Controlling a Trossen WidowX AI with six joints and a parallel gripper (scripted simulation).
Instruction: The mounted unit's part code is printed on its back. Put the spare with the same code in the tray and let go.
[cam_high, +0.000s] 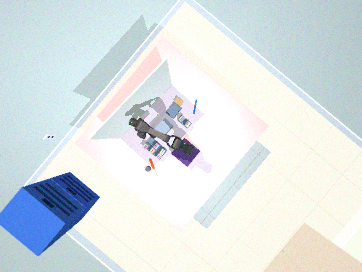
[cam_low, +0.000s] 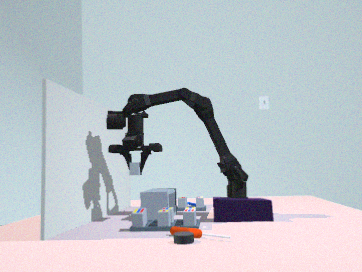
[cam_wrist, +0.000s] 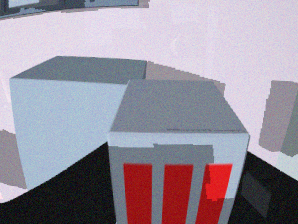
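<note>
My gripper tip is 6 cm past the grey tray, 26 cm to the left of it and 17 cm above it. Round my gripper tip: grey mounted unit (8 cm behind, 5 cm to the right, 12 cm below); upright wall panel (16 cm ahead, 11 cm to the right, 5 cm above).
</note>
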